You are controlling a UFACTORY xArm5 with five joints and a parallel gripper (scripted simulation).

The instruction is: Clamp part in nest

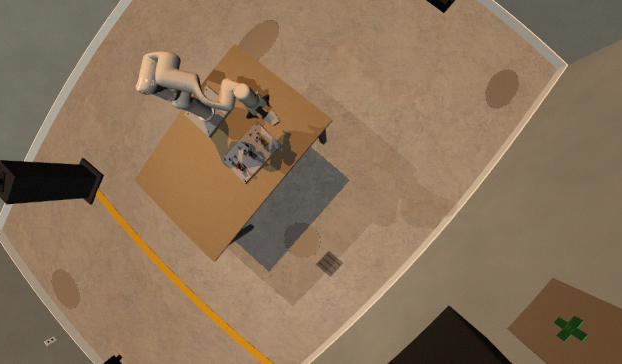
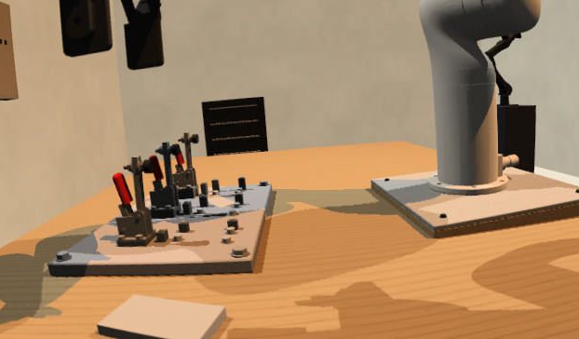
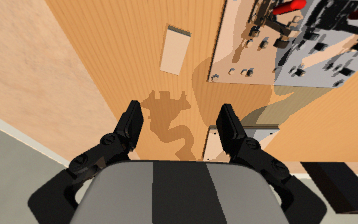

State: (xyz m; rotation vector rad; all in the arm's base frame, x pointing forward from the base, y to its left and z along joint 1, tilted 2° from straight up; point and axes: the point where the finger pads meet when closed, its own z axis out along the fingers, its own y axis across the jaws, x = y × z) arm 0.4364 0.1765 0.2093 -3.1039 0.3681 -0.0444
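Right now my hand is 210 mm above the flat tan part and 20 mm to the right of it. Also, from my hand: fixture plate: 250 mm to the right, 210 mm below, 10 mm behind; clamp: 160 mm below, 150 mm to the right, 40 mm ahead.
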